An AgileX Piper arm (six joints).
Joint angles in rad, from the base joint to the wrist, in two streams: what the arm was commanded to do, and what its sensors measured. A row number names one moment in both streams.
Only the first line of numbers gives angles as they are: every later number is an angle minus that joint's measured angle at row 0.
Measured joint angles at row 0:
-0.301, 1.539, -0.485, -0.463, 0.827, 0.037
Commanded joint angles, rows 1 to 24:
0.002, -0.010, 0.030, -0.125, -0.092, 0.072
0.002, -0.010, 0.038, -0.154, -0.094, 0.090
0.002, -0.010, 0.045, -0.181, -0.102, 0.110
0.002, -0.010, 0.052, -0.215, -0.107, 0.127
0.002, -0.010, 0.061, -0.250, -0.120, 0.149
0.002, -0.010, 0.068, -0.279, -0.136, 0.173
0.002, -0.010, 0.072, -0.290, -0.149, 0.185
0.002, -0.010, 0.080, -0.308, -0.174, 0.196
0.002, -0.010, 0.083, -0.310, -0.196, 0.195
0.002, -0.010, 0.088, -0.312, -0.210, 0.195
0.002, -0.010, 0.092, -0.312, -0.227, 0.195
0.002, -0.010, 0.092, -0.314, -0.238, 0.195
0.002, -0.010, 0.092, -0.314, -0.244, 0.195
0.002, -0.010, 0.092, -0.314, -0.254, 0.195
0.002, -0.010, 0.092, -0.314, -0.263, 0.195
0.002, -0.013, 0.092, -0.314, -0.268, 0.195
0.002, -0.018, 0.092, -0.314, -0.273, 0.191
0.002, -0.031, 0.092, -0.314, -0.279, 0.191
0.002, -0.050, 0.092, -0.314, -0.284, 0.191
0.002, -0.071, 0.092, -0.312, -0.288, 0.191
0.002, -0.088, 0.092, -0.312, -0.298, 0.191
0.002, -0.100, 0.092, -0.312, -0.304, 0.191
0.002, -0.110, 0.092, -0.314, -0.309, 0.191
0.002, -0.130, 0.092, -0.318, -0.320, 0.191
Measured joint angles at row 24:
0.000, -0.082, 0.088, -0.316, -0.283, 0.184
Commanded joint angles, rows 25 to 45:
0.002, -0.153, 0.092, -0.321, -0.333, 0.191
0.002, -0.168, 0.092, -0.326, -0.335, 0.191
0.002, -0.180, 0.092, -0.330, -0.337, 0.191
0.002, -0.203, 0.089, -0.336, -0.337, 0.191
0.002, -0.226, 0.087, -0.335, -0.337, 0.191
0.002, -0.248, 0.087, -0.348, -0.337, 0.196
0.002, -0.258, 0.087, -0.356, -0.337, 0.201
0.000, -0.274, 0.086, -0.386, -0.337, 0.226
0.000, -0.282, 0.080, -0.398, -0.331, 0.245
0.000, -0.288, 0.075, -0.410, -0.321, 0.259
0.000, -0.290, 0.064, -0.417, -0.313, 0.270
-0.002, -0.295, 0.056, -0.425, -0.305, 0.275
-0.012, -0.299, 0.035, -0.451, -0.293, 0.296
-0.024, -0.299, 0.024, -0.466, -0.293, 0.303
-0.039, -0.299, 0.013, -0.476, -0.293, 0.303
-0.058, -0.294, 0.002, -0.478, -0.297, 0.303
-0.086, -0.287, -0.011, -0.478, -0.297, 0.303
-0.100, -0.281, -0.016, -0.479, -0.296, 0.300
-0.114, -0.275, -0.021, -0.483, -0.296, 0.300
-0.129, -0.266, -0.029, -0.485, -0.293, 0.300
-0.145, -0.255, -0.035, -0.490, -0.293, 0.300
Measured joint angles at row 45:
-0.093, -0.283, -0.011, -0.464, -0.297, 0.295
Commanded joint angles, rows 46 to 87:
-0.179, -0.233, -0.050, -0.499, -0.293, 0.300
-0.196, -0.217, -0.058, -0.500, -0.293, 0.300
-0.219, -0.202, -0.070, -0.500, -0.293, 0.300
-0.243, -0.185, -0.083, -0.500, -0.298, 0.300
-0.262, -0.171, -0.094, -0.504, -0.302, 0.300
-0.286, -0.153, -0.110, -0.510, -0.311, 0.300
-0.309, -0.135, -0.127, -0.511, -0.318, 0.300
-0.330, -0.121, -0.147, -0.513, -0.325, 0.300
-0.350, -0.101, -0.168, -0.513, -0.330, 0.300
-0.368, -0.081, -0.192, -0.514, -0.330, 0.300
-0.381, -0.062, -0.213, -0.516, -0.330, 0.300
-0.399, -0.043, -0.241, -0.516, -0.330, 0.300
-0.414, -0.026, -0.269, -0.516, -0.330, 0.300
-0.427, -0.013, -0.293, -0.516, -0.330, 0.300
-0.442, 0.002, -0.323, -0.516, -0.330, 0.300
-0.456, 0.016, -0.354, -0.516, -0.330, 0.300
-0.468, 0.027, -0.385, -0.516, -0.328, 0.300
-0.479, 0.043, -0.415, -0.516, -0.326, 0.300
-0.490, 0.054, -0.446, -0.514, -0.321, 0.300
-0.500, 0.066, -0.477, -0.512, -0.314, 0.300
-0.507, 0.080, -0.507, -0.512, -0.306, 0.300
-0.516, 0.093, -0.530, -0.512, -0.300, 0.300
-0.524, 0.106, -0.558, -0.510, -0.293, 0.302
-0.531, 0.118, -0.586, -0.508, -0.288, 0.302
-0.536, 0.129, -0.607, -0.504, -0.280, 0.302
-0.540, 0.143, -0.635, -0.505, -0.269, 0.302
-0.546, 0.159, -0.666, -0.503, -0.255, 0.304
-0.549, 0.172, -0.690, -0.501, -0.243, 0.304
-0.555, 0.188, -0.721, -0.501, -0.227, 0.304
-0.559, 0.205, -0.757, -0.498, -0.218, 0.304
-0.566, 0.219, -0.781, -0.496, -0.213, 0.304
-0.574, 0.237, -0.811, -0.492, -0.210, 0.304
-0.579, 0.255, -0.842, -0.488, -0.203, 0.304
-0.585, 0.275, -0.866, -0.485, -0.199, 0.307
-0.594, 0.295, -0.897, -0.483, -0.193, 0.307
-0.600, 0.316, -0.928, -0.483, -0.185, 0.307
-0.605, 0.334, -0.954, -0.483, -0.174, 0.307
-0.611, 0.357, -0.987, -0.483, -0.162, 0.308
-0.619, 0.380, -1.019, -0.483, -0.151, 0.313
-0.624, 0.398, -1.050, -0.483, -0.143, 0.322
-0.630, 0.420, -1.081, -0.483, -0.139, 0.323
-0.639, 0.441, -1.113, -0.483, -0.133, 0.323
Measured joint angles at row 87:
-0.611, 0.373, -0.999, -0.480, -0.163, 0.308
